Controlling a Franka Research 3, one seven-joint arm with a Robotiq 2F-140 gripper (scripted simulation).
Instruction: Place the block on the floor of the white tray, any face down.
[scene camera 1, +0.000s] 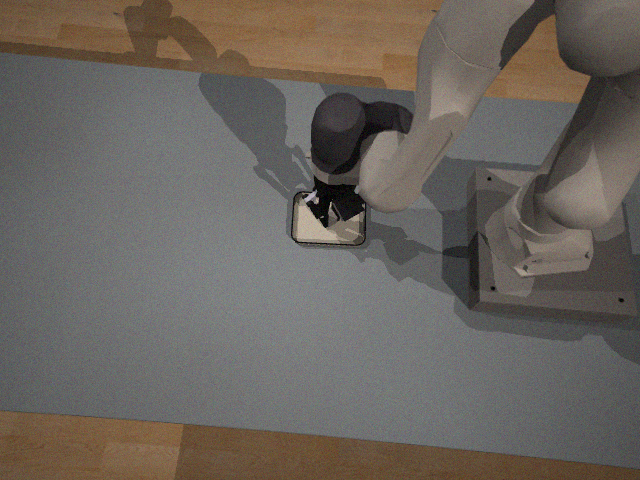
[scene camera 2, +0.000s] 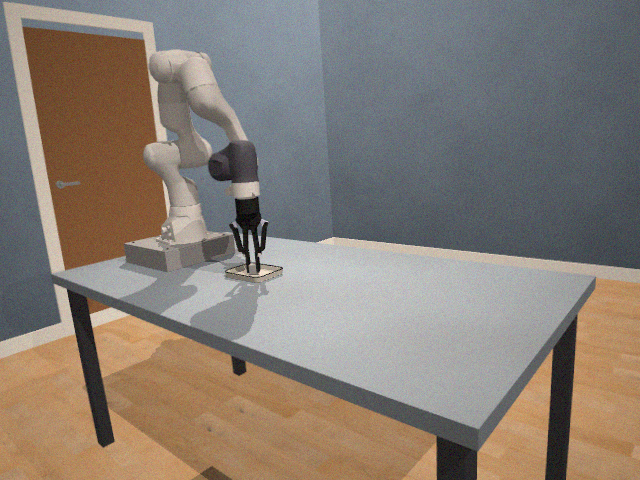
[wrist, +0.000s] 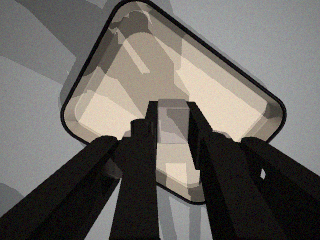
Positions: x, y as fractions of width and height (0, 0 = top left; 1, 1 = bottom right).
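Note:
A white tray (scene camera 1: 0.48, 0.48) is visible, in the wrist view as well (wrist: 0.43, 0.24). My gripper (scene camera 1: 0.51, 0.46) likewise appears in the wrist view (wrist: 0.54, 0.48). A block (wrist: 0.54, 0.48) is present.

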